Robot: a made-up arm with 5 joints.
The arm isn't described. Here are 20 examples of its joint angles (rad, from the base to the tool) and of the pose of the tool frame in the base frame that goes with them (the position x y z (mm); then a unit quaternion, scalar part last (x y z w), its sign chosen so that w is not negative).
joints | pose
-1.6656 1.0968 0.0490 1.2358 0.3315 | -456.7 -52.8 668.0 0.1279 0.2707 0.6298 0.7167
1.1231 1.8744 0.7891 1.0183 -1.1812 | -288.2 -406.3 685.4 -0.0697 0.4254 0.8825 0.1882
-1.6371 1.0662 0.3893 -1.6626 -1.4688 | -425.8 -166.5 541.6 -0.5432 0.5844 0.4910 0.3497
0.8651 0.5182 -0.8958 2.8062 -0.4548 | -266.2 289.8 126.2 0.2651 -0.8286 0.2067 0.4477
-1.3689 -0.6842 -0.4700 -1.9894 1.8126 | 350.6 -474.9 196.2 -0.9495 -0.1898 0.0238 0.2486
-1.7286 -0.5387 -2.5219 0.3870 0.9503 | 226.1 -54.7 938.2 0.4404 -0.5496 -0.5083 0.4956
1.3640 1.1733 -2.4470 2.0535 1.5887 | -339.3 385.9 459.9 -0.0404 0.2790 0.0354 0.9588
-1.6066 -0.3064 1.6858 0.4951 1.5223 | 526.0 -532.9 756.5 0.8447 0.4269 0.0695 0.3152
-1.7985 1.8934 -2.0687 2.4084 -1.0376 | -457.9 -37.6 213.6 -0.5850 0.6617 0.4305 0.1859
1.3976 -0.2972 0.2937 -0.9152 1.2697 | 416.9 397.4 263.6 0.0729 0.2173 -0.2295 0.9459
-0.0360 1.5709 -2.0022 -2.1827 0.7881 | -94.2 86.1 578.7 0.2184 0.5458 0.0489 0.8075
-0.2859 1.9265 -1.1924 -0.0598 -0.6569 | -470.3 -335.9 358.2 -0.1279 0.4200 0.6917 0.5734
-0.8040 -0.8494 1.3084 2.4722 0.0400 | 673.7 234.0 382.5 0.1993 0.8497 -0.1402 0.4676
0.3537 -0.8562 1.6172 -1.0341 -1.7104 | 711.3 167.4 281.0 0.3380 0.8632 -0.3543 0.1226
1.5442 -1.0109 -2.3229 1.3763 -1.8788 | 603.9 90.7 465.9 0.5612 0.1985 -0.3890 0.7031
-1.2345 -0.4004 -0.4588 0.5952 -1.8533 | 63.6 -38.1 766.5 0.7941 -0.1737 0.1123 0.5715
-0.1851 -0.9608 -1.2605 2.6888 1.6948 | 159.3 63.7 762.6 0.6841 -0.4639 -0.3598 0.4328
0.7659 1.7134 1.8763 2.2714 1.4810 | -280.1 20.2 1.9 -0.6298 0.2690 -0.2407 0.6878
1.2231 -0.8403 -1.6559 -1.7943 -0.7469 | 678.5 123.3 206.0 -0.2752 -0.5112 -0.4655 0.6680
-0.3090 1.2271 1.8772 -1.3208 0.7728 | -217.3 -403.1 63.6 -0.5393 0.3734 -0.7527 0.0557
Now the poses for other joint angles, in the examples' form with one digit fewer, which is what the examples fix.
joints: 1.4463 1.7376 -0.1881 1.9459 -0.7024
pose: -491 -82 615 0.641 -0.710 -0.072 0.281
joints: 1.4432 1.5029 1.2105 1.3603 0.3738
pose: -602 -74 228 -0.733 0.507 0.240 0.384
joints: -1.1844 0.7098 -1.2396 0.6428 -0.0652
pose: -161 108 784 0.105 0.730 0.556 0.383
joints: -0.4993 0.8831 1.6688 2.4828 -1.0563
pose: -387 60 299 -0.169 -0.078 0.545 0.817
